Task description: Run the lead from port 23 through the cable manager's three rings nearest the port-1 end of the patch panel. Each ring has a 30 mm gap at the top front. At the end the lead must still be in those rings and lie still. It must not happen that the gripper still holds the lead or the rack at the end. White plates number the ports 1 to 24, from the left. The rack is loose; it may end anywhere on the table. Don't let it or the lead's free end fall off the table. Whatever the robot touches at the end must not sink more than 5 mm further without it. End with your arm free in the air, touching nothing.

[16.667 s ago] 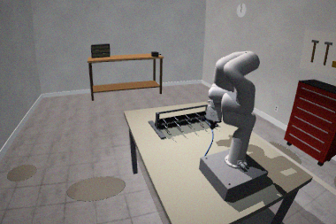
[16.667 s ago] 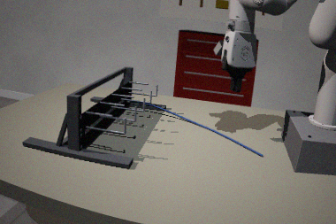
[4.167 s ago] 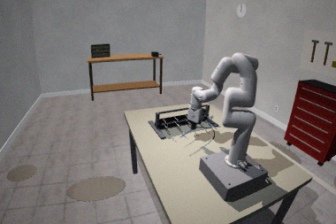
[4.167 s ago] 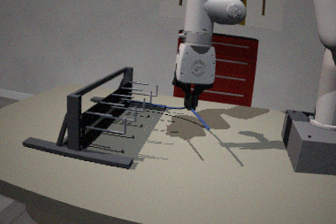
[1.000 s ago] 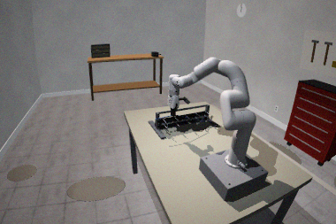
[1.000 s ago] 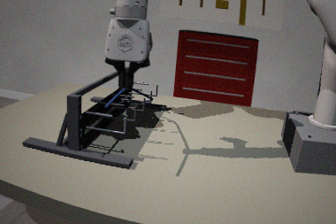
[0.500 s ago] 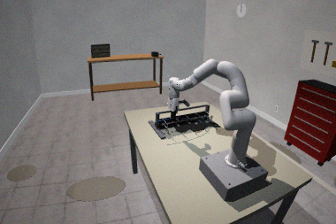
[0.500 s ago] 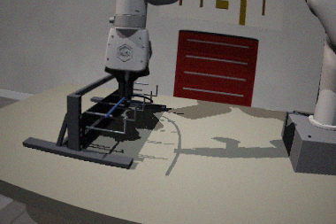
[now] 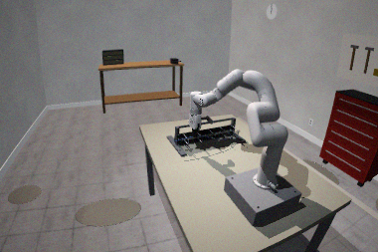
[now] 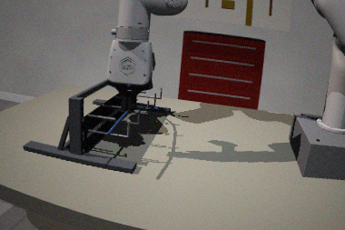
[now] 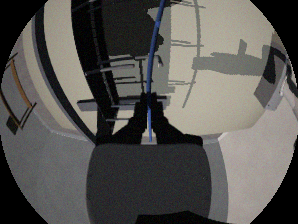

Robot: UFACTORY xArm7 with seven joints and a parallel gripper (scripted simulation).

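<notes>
Now: the rack 110 mm ahead of my hand, 140 mm to the right of it and 50 mm below it.
</notes>
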